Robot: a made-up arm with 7 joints. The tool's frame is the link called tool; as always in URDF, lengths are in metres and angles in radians.
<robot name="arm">
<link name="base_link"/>
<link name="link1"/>
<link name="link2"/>
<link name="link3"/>
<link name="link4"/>
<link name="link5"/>
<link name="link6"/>
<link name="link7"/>
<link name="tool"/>
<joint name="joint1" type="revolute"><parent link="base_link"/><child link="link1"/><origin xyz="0.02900 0.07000 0.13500"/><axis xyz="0 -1 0"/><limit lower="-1.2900" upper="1.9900"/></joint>
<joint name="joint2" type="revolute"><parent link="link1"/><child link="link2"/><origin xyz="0.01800 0.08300 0.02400"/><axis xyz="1 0 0"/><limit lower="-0.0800" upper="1.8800"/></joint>
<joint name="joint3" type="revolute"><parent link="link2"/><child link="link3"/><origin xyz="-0.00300 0.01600 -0.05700"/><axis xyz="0 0 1"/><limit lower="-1.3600" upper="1.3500"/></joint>
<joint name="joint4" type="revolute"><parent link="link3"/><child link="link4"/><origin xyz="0.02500 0.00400 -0.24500"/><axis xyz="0 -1 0"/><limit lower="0.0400" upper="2.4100"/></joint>
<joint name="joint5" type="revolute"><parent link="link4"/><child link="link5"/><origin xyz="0.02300 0.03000 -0.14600"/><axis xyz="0 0 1"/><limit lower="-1.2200" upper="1.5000"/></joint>
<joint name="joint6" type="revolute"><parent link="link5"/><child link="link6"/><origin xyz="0.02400 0.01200 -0.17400"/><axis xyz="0 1 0"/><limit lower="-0.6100" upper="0.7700"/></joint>
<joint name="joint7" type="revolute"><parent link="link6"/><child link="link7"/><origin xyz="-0.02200 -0.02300 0.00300"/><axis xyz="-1 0 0"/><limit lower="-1.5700" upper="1.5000"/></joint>
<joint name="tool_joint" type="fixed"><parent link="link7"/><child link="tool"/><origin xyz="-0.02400 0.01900 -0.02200" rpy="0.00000 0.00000 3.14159"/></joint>
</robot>
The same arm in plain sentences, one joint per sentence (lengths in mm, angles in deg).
The arm has seven revolute joints in a row. What follows holds with every joint at zero, and every direction is one of the base frame's.
The first joint lies 29.0 mm along +x and 70.0 mm along +y and 135.0 mm along +z from the base frame's origin and rotates about -y, from -73.91 to 114.02 deg.
The second joint lies 18.0 mm along +x and 83.0 mm along +y and 24.0 mm along +z from the first joint and rotates about +x, from -4.58 to 107.72 deg.
The third joint lies 3.0 mm along -x and 16.0 mm along +y and 57.0 mm along -z from the second joint and rotates about +z, from -77.92 to 77.35 deg.
The fourth joint lies 25.0 mm along +x and 4.0 mm along +y and 245.0 mm along -z from the third joint and rotates about -y, from 2.29 to 138.08 deg.
The fifth joint lies 23.0 mm along +x and 30.0 mm along +y and 146.0 mm along -z from the fourth joint and rotates about +z, from -69.90 to 85.94 deg.
The sixth joint lies 24.0 mm along +x and 12.0 mm along +y and 174.0 mm along -z from the fifth joint and rotates about +y, from -34.95 to 44.12 deg.
The seventh joint lies 22.0 mm along -x and 23.0 mm along -y and 3.0 mm along +z from the sixth joint and rotates about -x, from -89.95 to 85.94 deg.
The tool frame, which is the frame that the pose is given for, lies 24.0 mm along -x and 19.0 mm along +y and 22.0 mm along -z from the seventh joint; its axes are the base frame's turned by roll 0.00, pitch 0.00 and yaw 180.00 deg (as in URDF: about the fixed x, then y, then z).

